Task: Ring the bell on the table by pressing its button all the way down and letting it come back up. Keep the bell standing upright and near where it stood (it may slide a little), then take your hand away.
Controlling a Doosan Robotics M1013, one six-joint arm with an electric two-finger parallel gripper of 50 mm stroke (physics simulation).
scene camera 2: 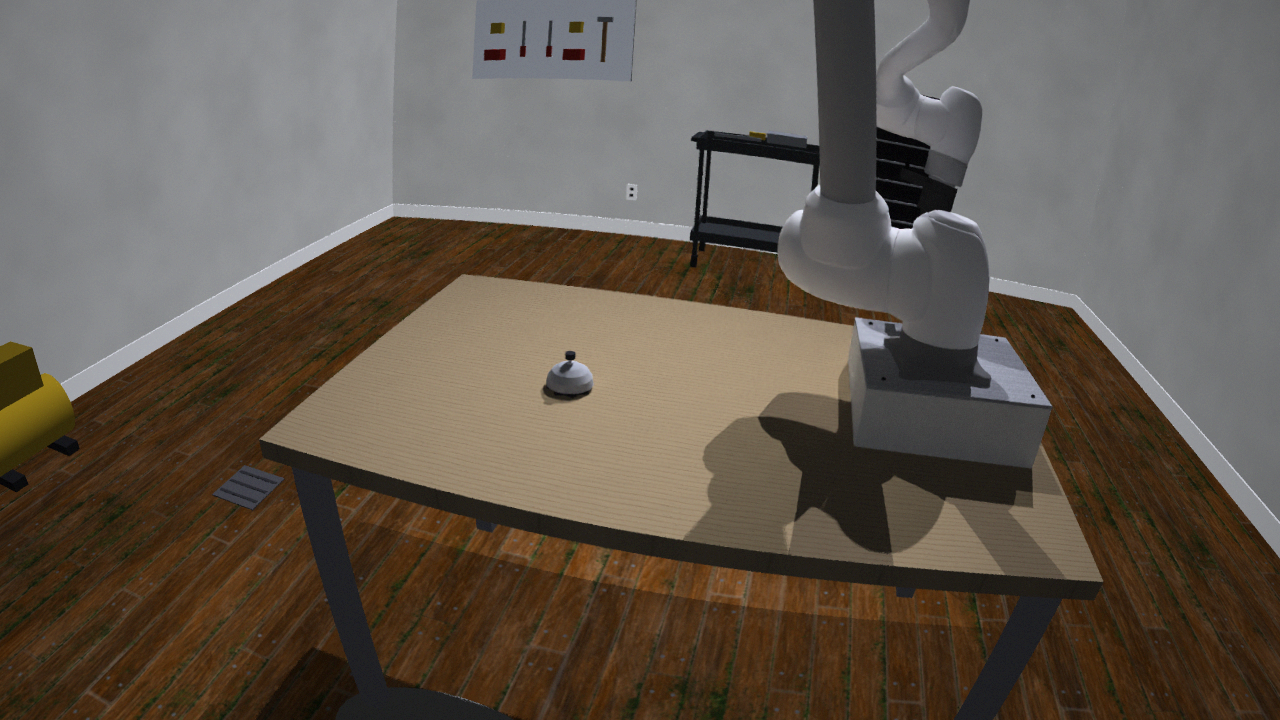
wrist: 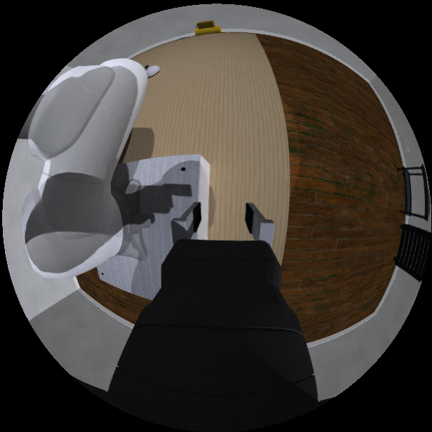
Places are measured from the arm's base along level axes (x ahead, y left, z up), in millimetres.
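Pixels of known places: arm's base, origin of the base link: (scene camera 2: 935,363).
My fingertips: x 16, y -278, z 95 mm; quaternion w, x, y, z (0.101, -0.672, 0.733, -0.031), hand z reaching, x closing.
Observation:
Ahead of a thing's pixels: the offset from my fingertips to its middle. Level surfaces: height alone.
A silver dome bell {640 mm ahead, 292 mm left, 175 mm down} (scene camera 2: 570,379) with a small black button {640 mm ahead, 292 mm left, 147 mm down} (scene camera 2: 570,355) on top stands upright on the tan table {208 mm down} (scene camera 2: 402,411) (wrist: 215,100), left of the robot's base. In the wrist view the bell (wrist: 153,71) shows small near the top, beside the white arm link. My gripper (wrist: 222,211) is open with nothing between its fingers. It is high above the edge of the base block, well away from the bell. In the scene view its fingers are hidden behind the arm.
The white arm (scene camera 2: 845,241) (wrist: 90,130) rises from a grey base block (scene camera 2: 939,429) (wrist: 165,175) at the table's right end. A black cart (scene camera 2: 756,148) stands behind the table. A yellow object (scene camera 2: 35,416) (wrist: 207,30) is beyond the table's left end.

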